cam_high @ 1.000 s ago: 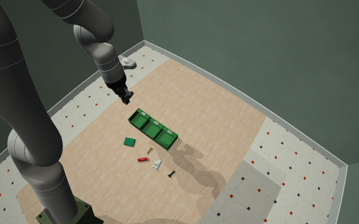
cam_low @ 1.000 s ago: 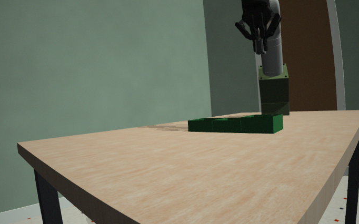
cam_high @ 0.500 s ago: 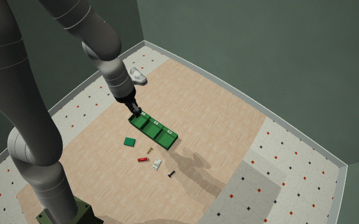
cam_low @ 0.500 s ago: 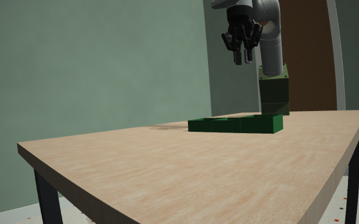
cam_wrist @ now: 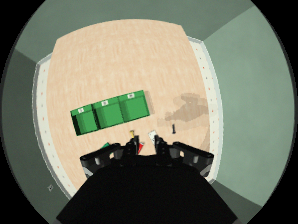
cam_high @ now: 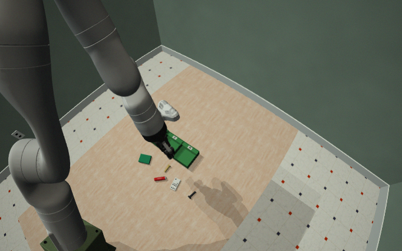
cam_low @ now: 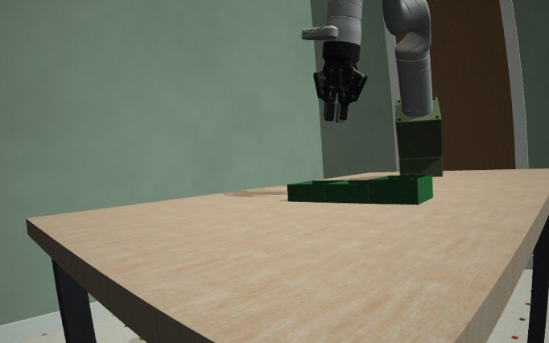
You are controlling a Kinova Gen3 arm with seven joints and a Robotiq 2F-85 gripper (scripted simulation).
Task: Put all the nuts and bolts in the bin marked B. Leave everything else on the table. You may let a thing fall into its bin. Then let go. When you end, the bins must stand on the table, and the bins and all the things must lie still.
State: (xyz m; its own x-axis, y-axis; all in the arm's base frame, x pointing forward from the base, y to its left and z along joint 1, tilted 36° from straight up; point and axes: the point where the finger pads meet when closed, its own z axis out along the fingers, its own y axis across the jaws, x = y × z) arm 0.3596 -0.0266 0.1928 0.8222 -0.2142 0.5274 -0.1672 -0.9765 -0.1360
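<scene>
Now: hand 160 mm above the black bolt, 140 mm to the left of it and 30 mm past it. Round my hand: brass bolt (160 mm below, 20 mm to the left, 20 mm behind); then white domino (160 mm below, 60 mm to the right, 50 mm behind); then red cylinder (160 mm below, 80 mm behind).
</scene>
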